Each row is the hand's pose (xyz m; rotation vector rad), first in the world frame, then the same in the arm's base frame.
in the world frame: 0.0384 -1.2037 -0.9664 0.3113 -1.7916 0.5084
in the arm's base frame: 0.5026 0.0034 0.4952 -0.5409 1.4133 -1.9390
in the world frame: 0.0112 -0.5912 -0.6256 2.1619 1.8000 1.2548
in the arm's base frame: 0.1461 -0.1176 -0.0967 -0.8471 1.9658 1.1947
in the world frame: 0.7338 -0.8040 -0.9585 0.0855 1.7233 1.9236
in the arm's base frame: 0.0972 0.6398 0.2230 -2.6556 0.9285 0.8678
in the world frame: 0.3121 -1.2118 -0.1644 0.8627 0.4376 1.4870
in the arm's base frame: -0.3202 -0.1776 0.5870 -1.6228 0.2720 2.4376
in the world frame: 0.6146 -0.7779 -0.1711 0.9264 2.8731 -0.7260
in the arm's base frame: -0.5210 0.1373 0.2123 -0.6128 1.0205 -0.3469
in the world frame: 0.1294 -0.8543 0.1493 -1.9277 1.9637 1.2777
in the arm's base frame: -0.5432 -0.4487 0.2178 2.8976 0.0826 1.1900
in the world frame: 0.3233 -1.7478 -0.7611 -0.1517 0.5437 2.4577
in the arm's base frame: 0.2538 0.0710 1.0892 2.1516 -0.3277 -1.2306
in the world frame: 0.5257 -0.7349 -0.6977 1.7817 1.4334 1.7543
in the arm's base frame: -0.0310 0.3379 0.1307 -1.2978 1.8626 1.6066
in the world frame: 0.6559 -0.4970 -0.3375 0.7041 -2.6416 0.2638
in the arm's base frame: -0.4350 0.2932 -0.0644 -1.3304 0.8067 -1.4142
